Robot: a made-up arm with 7 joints. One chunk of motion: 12 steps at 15 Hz.
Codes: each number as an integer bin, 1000 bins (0 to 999) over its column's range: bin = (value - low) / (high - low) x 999, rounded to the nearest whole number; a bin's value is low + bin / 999 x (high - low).
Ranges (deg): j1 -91.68..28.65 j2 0..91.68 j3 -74.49..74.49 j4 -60.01..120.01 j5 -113..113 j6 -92.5..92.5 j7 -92.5..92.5
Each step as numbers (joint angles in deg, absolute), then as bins.
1 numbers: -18.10 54.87 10.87 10.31 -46.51 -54.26 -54.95
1 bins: 611 598 572 390 294 206 203
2 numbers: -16.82 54.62 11.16 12.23 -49.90 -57.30 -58.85
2 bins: 622 595 574 401 279 190 182
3 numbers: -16.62 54.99 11.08 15.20 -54.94 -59.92 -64.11
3 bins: 623 599 574 417 257 176 153
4 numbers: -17.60 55.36 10.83 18.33 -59.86 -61.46 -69.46
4 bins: 615 603 572 435 235 168 124
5 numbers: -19.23 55.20 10.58 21.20 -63.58 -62.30 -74.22
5 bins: 601 601 570 451 218 163 99
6 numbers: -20.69 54.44 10.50 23.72 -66.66 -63.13 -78.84
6 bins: 589 593 570 465 205 159 74
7 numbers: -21.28 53.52 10.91 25.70 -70.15 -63.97 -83.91
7 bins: 584 583 573 476 189 154 46
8 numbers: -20.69 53.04 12.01 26.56 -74.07 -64.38 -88.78
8 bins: 589 578 580 480 172 152 20
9 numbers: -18.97 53.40 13.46 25.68 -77.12 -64.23 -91.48
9 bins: 604 582 590 476 159 153 6
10 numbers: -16.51 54.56 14.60 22.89 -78.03 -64.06 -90.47
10 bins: 624 595 597 460 155 154 11
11 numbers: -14.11 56.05 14.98 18.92 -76.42 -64.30 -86.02
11 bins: 644 611 600 438 162 152 35
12 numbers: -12.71 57.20 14.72 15.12 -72.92 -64.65 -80.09
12 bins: 656 623 598 417 177 150 67
